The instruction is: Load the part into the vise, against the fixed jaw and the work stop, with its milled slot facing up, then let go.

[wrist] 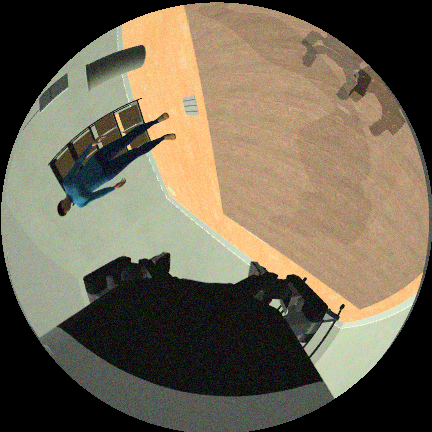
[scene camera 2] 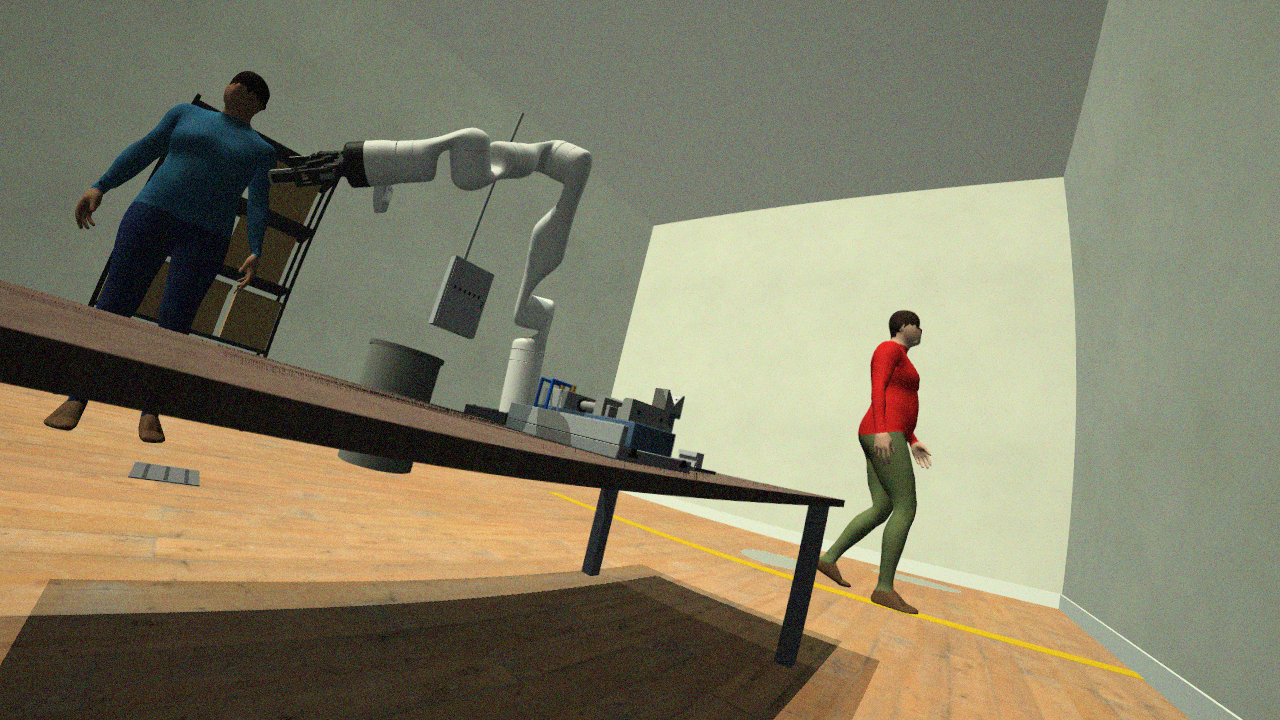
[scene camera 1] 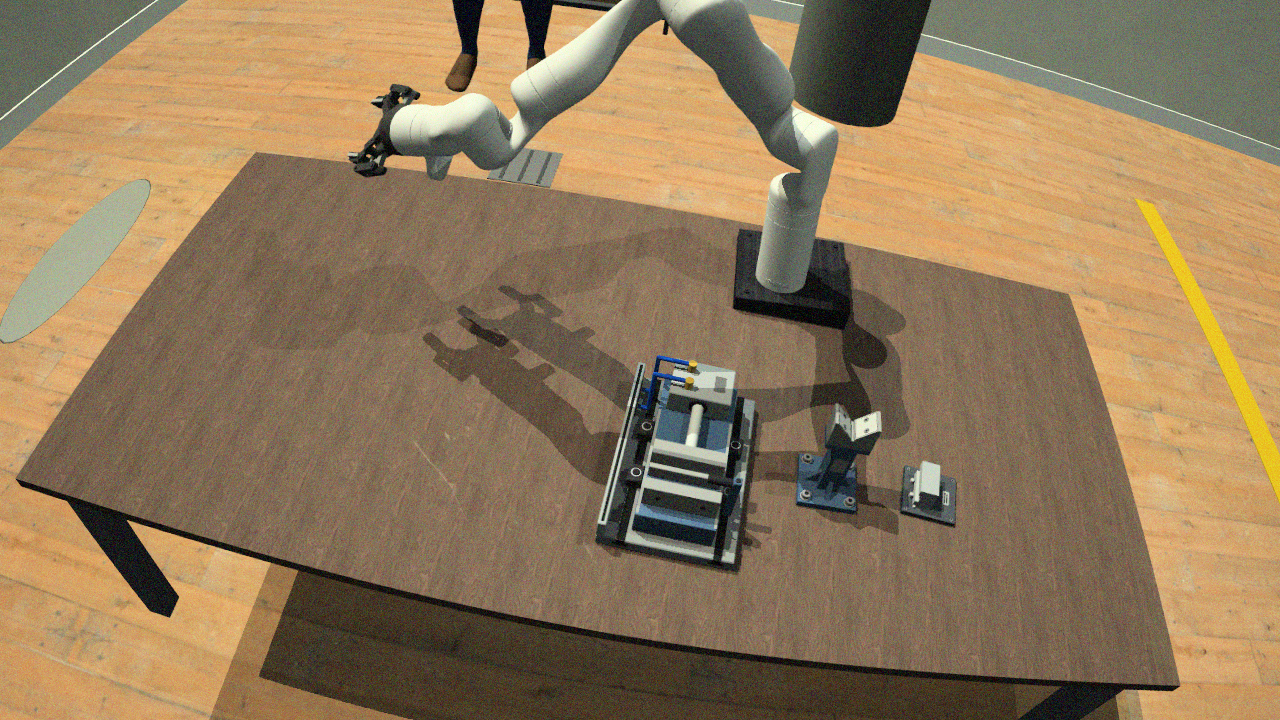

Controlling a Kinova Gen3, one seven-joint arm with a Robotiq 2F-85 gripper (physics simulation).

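Pixels of known places: gripper, fingertip midpoint: (wrist: 208,266) (scene camera 2: 279,170) (scene camera 1: 363,129); arm's base, origin of the base link: (scene camera 1: 780,276).
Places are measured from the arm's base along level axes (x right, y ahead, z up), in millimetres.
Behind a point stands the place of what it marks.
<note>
A small light grey block (scene camera 1: 929,484) {y 376, x -316, z 12 mm} (scene camera 2: 690,457) {y 372, x -308, z -3 mm}, which looks like the part, stands on a dark plate at the right of the table; its slot cannot be made out. The vise (scene camera 1: 687,454) {y 501, x 44, z 63 mm} (scene camera 2: 648,437) {y 590, x 44, z 10 mm} stands on a base plate near the table's middle. No part can be made out between its pale-topped jaws, and the work stop is too small to tell. My gripper (scene camera 1: 366,130) {y 269, x 671, z 268 mm} (scene camera 2: 284,171) {y 269, x 671, z 268 mm} (wrist: 208,266) {y 269, x 671, z 268 mm} is open and empty, high above the table's far left edge, well away from the block and the vise. Its fingers point sideways, away from the arm's base.
A blue-based stand with a V-shaped top (scene camera 1: 838,447) {y 421, x -152, z 80 mm} is between the vise and the block. Blue hoses (scene camera 1: 657,374) {y 393, x 122, z 77 mm} rise at the vise's rear left. The arm's black base (scene camera 1: 791,302) {y 63, x -32, z 3 mm} is behind the vise. A person in blue (scene camera 2: 192,179) (wrist: 86,182) stands beyond the table.
</note>
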